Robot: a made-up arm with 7 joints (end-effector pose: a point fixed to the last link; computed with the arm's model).
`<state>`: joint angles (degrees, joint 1 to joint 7).
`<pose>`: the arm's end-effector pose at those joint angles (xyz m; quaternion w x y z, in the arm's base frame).
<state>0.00 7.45 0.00 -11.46 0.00 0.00 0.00</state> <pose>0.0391 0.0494 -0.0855 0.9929 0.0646 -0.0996 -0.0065</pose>
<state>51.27 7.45 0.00 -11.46 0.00 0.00 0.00</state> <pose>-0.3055 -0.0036 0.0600 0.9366 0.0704 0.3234 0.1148</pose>
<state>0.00 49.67 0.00 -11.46 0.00 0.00 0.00</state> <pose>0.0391 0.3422 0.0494 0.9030 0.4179 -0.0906 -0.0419</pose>
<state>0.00 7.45 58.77 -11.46 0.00 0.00 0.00</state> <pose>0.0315 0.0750 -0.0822 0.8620 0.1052 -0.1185 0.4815</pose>
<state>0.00 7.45 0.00 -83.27 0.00 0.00 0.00</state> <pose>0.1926 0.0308 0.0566 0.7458 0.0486 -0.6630 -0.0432</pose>
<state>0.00 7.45 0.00 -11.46 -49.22 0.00 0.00</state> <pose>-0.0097 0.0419 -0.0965 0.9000 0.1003 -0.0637 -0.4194</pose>
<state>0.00 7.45 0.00 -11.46 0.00 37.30 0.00</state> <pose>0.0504 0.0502 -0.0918 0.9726 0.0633 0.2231 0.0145</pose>
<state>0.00 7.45 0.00 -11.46 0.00 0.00 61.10</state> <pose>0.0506 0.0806 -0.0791 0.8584 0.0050 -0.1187 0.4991</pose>
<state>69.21 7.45 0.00 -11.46 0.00 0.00 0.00</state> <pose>-0.3761 -0.0434 0.1694 0.8717 0.0691 0.4604 0.1530</pose>
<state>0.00 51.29 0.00 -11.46 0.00 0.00 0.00</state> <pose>0.0391 0.3509 0.0586 0.8970 0.4306 -0.0900 -0.0432</pose>
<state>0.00 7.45 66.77 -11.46 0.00 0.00 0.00</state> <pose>0.0285 0.0775 -0.0818 0.8255 0.1088 -0.1188 0.5409</pose>
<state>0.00 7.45 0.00 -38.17 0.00 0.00 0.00</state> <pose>0.1166 0.0456 -0.0568 0.9430 0.0614 -0.3263 -0.0212</pose>
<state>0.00 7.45 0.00 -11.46 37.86 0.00 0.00</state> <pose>0.0619 0.0802 -0.0768 0.9413 0.0288 -0.1152 0.3160</pose>
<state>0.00 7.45 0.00 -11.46 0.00 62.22 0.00</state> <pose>0.0547 0.0512 -0.0993 0.9016 0.0587 0.4277 0.0278</pose>
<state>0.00 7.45 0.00 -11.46 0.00 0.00 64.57</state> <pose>0.0502 0.0826 -0.0789 0.8429 0.0014 -0.1188 0.5249</pose>
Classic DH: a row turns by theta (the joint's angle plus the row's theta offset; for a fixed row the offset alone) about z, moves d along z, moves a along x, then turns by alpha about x. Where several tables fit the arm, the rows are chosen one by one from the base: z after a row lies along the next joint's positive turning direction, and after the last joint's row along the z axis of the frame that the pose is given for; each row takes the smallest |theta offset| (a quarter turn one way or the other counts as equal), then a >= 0, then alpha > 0; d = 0 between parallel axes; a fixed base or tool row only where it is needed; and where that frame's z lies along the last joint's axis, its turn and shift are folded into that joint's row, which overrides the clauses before.
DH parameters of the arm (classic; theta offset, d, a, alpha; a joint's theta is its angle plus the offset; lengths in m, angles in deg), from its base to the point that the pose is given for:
base (fixed): 0 0.361 0.0281 -70
joint 1: 90 0.0198 0.007 90
joint 2: 70 -0.0158 -0.0236 -90
joint 3: -90 -0.2689 0.0045 -90
joint 4: 0 0.0437 -0.048 90
joint 5: 0 -0.1974 0.0269 -90
joint 6: 0 -0.024 -0.0135 90
joint 7: -50.83 0 0.0334 0
tool (fixed): 50.83 0.0188 0 0

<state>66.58 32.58 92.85 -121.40 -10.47 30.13 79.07</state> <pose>-0.1230 0.1863 0.4178 0.3734 0.5600 -0.6758 0.3005</pose>
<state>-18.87 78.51 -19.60 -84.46 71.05 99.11 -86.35</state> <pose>0.2374 0.2645 0.3590 0.6980 -0.0057 0.1289 -0.7043</pose>
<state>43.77 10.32 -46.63 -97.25 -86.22 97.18 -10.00</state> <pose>-0.0935 -0.0991 -0.0104 0.6806 0.5746 0.1330 -0.4346</pose>
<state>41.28 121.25 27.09 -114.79 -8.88 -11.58 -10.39</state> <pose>0.1949 0.2275 0.4042 0.1518 0.3420 -0.3502 -0.8587</pose>
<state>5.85 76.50 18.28 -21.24 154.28 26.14 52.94</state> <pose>-0.0441 0.4955 0.3113 0.0289 0.4572 0.4407 -0.7720</pose>
